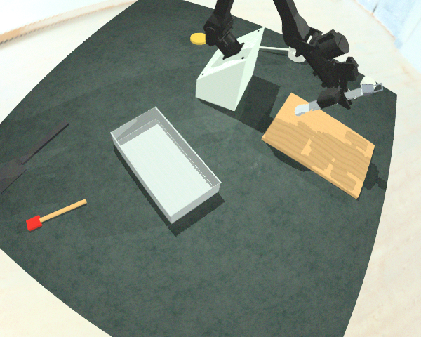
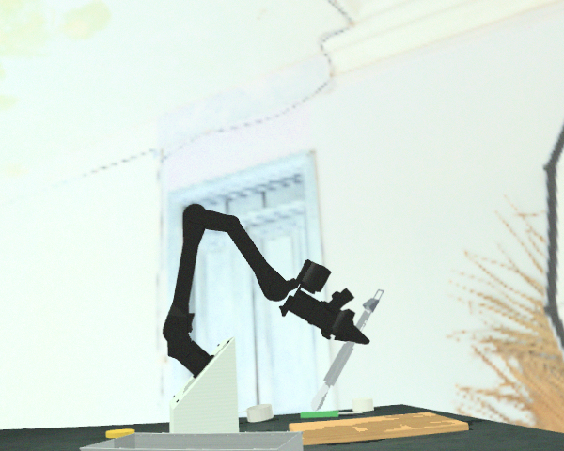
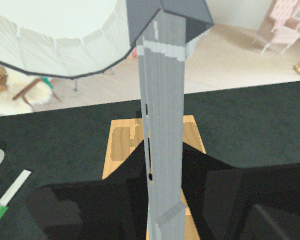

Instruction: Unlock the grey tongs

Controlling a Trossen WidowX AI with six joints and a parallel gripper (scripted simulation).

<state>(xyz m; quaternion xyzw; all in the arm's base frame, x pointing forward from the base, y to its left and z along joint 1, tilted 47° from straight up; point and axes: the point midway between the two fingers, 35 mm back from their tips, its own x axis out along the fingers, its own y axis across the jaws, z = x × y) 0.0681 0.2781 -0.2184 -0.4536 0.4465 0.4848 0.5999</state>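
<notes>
Right now my gripper tip is 10 mm to the left of the wooden board and 190 mm above it. From my gripper tip the other things lie so: roasting tin (300 mm ahead, 430 mm to the right, 170 mm below); red-headed spatula (580 mm ahead, 660 mm to the right, 190 mm below); green-handled tool (320 mm behind, 20 mm to the left, 190 mm below).
</notes>
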